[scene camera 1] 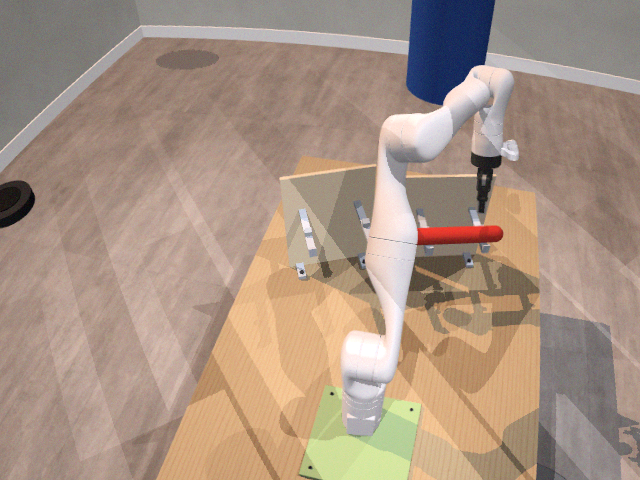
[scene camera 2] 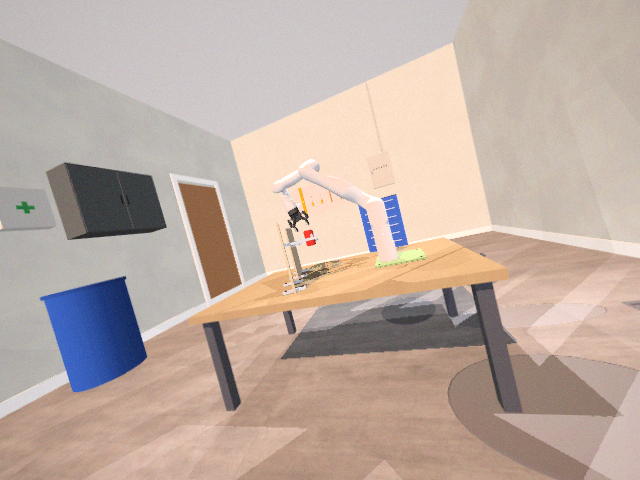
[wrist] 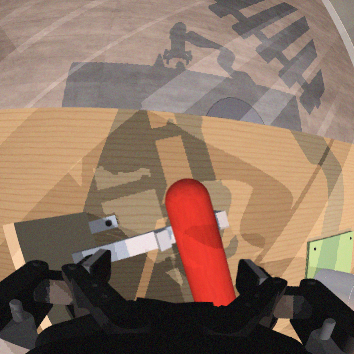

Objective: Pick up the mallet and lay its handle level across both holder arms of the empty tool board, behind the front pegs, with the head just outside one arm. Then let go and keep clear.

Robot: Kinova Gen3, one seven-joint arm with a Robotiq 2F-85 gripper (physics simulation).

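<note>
The mallet's red handle lies roughly level across the holder arms of the right tool board. Its rounded end sticks out past the outer arm. The robot arm hides the head in scene camera 1; a red part of the mallet shows in scene camera 2. The empty tool board stands to the left, with two holder arms and upturned front pegs. My gripper is open and empty above the handle, near its rounded end, with the fingers on either side of its line.
The robot arm rises from a green base plate and passes in front of the gap between the boards. Both boards stand on feet on the wooden table. A blue barrel stands beyond the table.
</note>
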